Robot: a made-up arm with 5 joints.
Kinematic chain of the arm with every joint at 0, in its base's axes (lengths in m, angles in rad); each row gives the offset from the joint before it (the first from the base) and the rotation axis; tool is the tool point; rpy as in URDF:
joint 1: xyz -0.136 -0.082 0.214 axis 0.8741 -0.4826 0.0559
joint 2: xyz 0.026 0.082 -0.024 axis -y
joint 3: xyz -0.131 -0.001 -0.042 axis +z
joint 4: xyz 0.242 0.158 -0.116 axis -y
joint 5: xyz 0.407 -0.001 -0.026 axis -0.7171 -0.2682 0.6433
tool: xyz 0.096 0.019 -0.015 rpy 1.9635 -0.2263 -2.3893
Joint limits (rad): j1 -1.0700..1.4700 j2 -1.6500..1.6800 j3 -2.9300..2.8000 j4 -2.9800..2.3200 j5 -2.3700..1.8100
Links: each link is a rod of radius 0.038 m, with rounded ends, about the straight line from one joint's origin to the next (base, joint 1, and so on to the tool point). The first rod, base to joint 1, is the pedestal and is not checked.
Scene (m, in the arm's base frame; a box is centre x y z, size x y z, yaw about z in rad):
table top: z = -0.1
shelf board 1: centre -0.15 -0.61 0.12 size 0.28 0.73 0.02 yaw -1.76
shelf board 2: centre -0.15 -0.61 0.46 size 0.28 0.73 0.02 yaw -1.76
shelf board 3: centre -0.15 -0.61 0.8 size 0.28 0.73 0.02 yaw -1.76
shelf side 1: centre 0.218 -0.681 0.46 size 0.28 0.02 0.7 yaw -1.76
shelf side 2: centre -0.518 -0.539 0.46 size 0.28 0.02 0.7 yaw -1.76
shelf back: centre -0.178 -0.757 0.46 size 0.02 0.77 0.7 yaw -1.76
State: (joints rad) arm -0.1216 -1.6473 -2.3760 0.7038 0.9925
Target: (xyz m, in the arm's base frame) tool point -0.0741 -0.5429 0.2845
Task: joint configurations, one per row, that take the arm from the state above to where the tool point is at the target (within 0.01 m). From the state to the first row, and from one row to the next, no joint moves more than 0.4 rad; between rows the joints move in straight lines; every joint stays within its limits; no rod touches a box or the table.
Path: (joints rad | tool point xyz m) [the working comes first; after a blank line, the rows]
Joints at the target: 0.7556 -0.7516 -2.2177 1.4557 1.1381
Straight joint move there: touches shelf board 2.

1: -0.1472 -1.6325 -2.3195 1.0714 0.6432 | 0.1811 -0.4816 0.5344
2: -0.1729 -1.6177 -2.2631 1.4390 0.2938 | 0.2424 -0.3670 0.3931
3: -0.1985 -1.6029 -2.2066 1.8067 -0.0555 | 0.2370 -0.2320 0.2594
4: 0.1525 -1.5996 -2.0040 1.8358 -0.1330 | 0.2307 -0.2081 0.2313
5: 0.5035 -1.5963 -1.8014 1.8650 -0.2106 | 0.2307 -0.1608 0.2353
6: 0.8546 -1.5930 -1.5988 1.8941 -0.2881 | 0.2240 -0.1160 0.2806
7: 1.2056 -1.5898 -1.3962 1.9233 -0.3656 | 0.1984 -0.0994 0.3566
8: 1.0931 -1.3802 -1.6016 1.8064 0.0103 | 0.2094 -0.2002 0.3143
9: 0.9806 -1.1707 -1.8069 1.6895 0.3862 | 0.1739 -0.3247 0.2865
10: 0.8681 -0.9611 -2.0123 1.5726 0.7622 | 0.0794 -0.4494 0.2781
11: 0.7556 -0.7516 -2.2177 1.4557 1.1381 | -0.0741 -0.5429 0.2845

